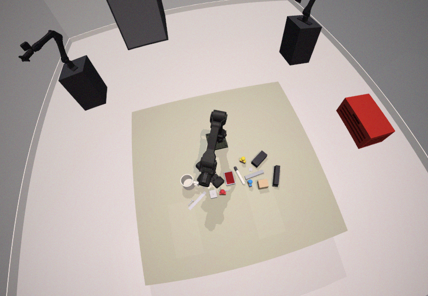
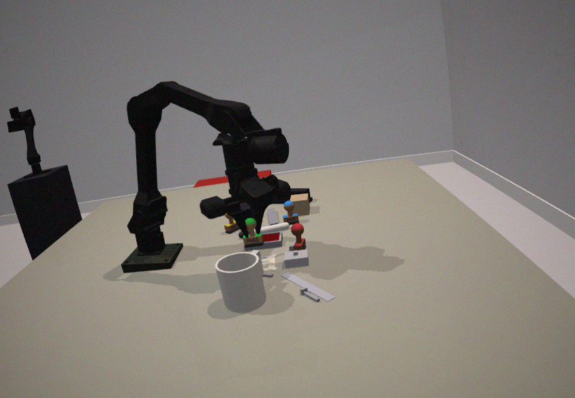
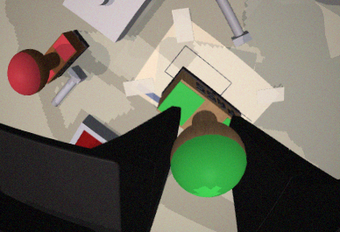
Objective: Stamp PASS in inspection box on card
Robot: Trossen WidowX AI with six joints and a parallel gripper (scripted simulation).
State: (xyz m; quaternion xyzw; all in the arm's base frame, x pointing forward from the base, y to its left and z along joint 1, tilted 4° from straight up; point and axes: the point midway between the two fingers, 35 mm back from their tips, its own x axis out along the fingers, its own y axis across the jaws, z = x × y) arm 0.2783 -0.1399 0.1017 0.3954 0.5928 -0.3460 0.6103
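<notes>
My gripper tip is 8 cm above the cream card, 1 cm to the right of it and 1 cm past it. From my gripper tip the other things lie so: ink pad: 12 cm to the left, 7 cm below, 1 cm ahead; then red stamp: 10 cm ahead, 5 cm to the left, 5 cm below; then green-knobbed PASS stamp: right at my gripper tip.
</notes>
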